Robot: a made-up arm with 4 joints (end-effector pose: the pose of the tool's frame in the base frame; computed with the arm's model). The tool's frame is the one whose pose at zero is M. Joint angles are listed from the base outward.
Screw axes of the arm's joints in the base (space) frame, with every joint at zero. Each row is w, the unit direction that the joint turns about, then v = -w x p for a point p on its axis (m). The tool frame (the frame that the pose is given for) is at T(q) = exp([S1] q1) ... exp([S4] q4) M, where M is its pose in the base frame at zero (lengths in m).
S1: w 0 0 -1 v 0 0 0
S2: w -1 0 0 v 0 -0.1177 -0.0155
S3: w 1 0 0 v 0 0.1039 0.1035
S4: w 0 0 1 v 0.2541 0.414 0
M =
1 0 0 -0.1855
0 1 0 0.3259
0 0 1 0.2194
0 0 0 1
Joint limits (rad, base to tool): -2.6..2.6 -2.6..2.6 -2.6..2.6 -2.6..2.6
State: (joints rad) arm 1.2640 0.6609 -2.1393 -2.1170
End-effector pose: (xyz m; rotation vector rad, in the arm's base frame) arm -0.3069 0.3972 0.0101 2.7828 1.2645 0.5231
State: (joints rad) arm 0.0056 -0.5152 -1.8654 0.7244
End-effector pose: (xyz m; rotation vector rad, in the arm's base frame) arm -0.2896 0.1522 -0.4616 -1.2852 0.4911 0.6044
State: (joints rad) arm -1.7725 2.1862 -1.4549 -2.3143
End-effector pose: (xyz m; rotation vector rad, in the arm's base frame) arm 0.2551 -0.4743 0.1636 -1.2083 2.3635 -0.1812
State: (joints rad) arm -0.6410 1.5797 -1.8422 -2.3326
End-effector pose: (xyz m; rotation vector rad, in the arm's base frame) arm -0.2984 -0.4692 0.1343 0.2466 2.9293 -0.3104
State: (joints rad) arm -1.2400 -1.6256 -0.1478 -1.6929
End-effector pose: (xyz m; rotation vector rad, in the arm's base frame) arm -0.0252 -0.3831 0.1628 0.1550 1.4804 -0.3668
